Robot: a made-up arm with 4 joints.
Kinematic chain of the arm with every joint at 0, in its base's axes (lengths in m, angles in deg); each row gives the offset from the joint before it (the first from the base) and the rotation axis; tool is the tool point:
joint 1: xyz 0 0 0.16 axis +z
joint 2: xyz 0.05 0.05 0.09 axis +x
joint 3: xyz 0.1 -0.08 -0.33 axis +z
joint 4: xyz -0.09 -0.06 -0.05 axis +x
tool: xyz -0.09 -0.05 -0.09
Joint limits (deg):
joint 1: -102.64..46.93
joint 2: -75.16..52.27
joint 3: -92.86..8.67
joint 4: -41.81..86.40
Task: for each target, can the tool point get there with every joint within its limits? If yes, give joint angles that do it. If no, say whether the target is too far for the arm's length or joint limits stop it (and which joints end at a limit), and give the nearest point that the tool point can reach.
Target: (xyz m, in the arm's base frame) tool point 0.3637 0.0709 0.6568
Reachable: no: joint limits stop it (at a limit: joint 1, joint 2, joint 3, joint 4) | nearest point 0.3019 -0.2880 0.3979 | short by 0.447 m
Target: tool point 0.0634 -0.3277 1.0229
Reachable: no: too far | nearest point 0.0793 -0.4096 0.3979 | short by 0.631 m
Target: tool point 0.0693 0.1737 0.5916
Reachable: no: joint limits stop it (at a limit: joint 1, joint 2, joint 4) | nearest point -0.3889 0.1282 0.3615 | short by 0.515 m
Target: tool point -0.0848 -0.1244 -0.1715
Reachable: yes | joints -21.22 -29.13 -65.24 -6.34
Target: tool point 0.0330 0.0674 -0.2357
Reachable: yes | joints -58.89 8.13 -27.74 24.98
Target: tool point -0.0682 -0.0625 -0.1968
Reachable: yes | joints -39.82 -17.37 -28.19 59.51
